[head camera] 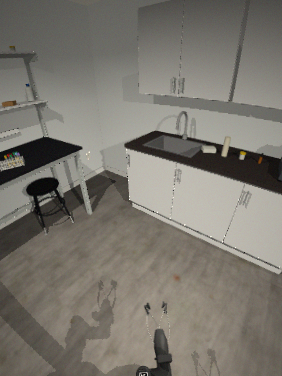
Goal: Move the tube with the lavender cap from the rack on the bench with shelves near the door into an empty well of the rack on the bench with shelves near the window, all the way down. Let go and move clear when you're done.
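Places are measured from the robot's base along level axes (x ahead, y left, z up), in metres.
Pixels of known places: hand, its tool point: (155,305).
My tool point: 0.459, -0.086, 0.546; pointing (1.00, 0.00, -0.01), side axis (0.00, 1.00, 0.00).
Observation:
Behind a point stands the place of what it marks, as x, y, z.
A white rack (12,163) {1.476, 1.043, 0.921} with several small coloured caps stands on the black-topped bench with shelves (50,145) {1.968, 0.882, 0.887} at the left. The caps are too small to tell whether one is lavender. Only this one rack shows, and I cannot tell which of the two benches this is. My gripper (156,307) {0.459, -0.086, 0.546} is open and empty, low in the view over the floor, far from the rack.
A black stool (42,187) {1.672, 0.966, 0.531} stands in front of the bench. White base cabinets (200,200) {1.335, -0.625, 0.515} with a dark counter and a sink (172,145) {2.028, -0.489, 0.793} run along the right, below wall cabinets (207,45) {1.698, -0.632, 1.754}. A white bottle (226,146) {1.488, -0.844, 0.982} stands on the counter.

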